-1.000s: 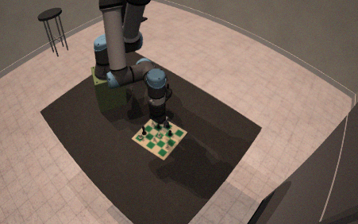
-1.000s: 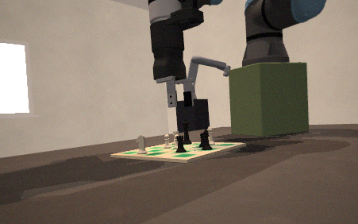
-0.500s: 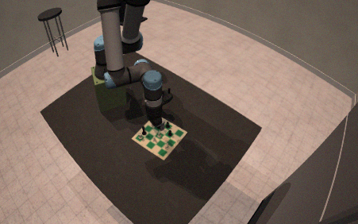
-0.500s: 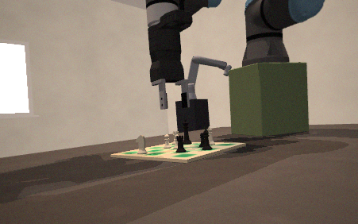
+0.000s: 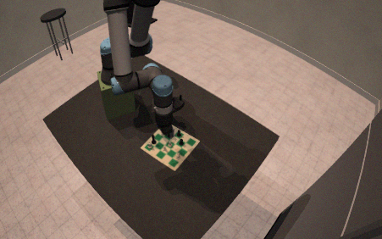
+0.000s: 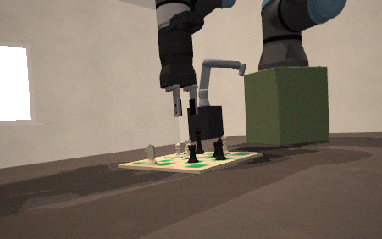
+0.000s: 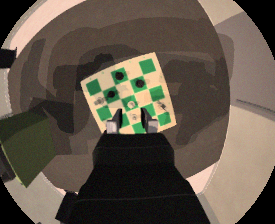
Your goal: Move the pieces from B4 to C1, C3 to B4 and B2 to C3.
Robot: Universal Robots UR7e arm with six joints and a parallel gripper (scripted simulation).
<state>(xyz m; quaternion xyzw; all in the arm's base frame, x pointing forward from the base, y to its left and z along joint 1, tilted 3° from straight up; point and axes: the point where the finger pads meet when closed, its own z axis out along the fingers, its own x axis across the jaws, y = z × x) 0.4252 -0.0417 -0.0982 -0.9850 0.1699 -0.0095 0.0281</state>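
Right now my hand is 110 mm above the cream chessboard.
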